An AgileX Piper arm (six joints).
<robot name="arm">
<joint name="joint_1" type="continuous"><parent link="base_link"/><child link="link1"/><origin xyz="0 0 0.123" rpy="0 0 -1.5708"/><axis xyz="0 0 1"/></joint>
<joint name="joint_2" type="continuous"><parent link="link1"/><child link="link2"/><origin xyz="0 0 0" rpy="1.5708 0 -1.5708"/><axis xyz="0 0 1"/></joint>
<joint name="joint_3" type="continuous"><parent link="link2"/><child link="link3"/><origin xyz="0.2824 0.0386 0" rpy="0 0 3.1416"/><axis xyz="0 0 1"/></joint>
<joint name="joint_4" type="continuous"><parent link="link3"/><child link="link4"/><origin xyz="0.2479 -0.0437 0" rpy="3.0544 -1.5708 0"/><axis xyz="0 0 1"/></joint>
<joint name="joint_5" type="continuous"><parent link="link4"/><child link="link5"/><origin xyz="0 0 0" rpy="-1.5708 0 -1.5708"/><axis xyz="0 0 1"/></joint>
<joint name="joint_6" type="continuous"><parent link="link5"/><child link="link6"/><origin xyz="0 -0.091 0" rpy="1.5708 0 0"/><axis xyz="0 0 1"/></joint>
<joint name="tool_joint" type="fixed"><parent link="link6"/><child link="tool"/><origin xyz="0 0 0" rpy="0 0 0"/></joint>
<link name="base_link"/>
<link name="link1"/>
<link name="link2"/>
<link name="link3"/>
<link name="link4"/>
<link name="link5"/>
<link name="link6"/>
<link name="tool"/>
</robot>
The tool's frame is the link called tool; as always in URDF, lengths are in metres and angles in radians. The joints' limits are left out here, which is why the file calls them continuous.
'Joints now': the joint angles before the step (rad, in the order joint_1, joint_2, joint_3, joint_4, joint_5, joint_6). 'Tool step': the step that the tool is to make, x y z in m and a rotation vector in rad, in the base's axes. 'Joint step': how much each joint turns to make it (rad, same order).
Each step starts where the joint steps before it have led.
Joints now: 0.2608, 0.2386, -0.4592, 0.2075, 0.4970, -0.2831
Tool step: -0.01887, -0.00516, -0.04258, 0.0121, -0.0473, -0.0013
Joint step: -0.0001, -0.2079, 0.1642, -0.0007, -0.0052, -0.0002
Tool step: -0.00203, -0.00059, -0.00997, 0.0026, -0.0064, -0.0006
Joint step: 0.0001, -0.0412, 0.0367, -0.0002, -0.0024, 0.0009
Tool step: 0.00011, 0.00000, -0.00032, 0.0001, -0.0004, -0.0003
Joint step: 0.0000, -0.0004, 0.0015, -0.0001, -0.0015, 0.0000
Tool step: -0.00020, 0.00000, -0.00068, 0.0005, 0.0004, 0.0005
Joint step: 0.0000, -0.0030, 0.0022, 0.0008, 0.0011, -0.0001
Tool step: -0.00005, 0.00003, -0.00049, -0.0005, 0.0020, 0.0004
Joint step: -0.0001, -0.0009, 0.0011, 0.0003, 0.0019, -0.0001
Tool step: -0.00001, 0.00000, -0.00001, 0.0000, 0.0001, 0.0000
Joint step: 0.0000, -0.0001, 0.0000, 0.0000, 0.0002, 0.0000
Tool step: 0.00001, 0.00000, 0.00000, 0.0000, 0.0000, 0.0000
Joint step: 0.0000, 0.0001, 0.0000, -0.0001, -0.0001, 0.0001
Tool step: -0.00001, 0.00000, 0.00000, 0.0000, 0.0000, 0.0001
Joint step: 0.0001, -0.0001, 0.0000, -0.0001, 0.0001, 0.0001
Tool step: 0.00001, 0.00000, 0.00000, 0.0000, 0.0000, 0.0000
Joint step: 0.0000, 0.0001, 0.0000, -0.0001, -0.0001, 0.0001
